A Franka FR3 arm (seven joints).
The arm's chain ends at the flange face. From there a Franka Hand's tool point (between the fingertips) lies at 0.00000 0.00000 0.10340 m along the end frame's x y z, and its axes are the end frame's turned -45 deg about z.
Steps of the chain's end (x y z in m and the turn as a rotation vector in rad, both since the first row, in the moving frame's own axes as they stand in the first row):
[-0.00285 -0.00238 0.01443 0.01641 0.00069 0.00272]
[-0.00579 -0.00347 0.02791 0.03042 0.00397 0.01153]
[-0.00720 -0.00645 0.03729 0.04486 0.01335 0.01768]
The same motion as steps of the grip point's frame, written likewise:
[0.00092 -0.00485 0.01442 0.01112 0.01209 0.00272]
[0.00088 -0.00847 0.02786 0.01870 0.02432 0.01153]
[0.00374 -0.01192 0.03718 0.02228 0.04116 0.01768]

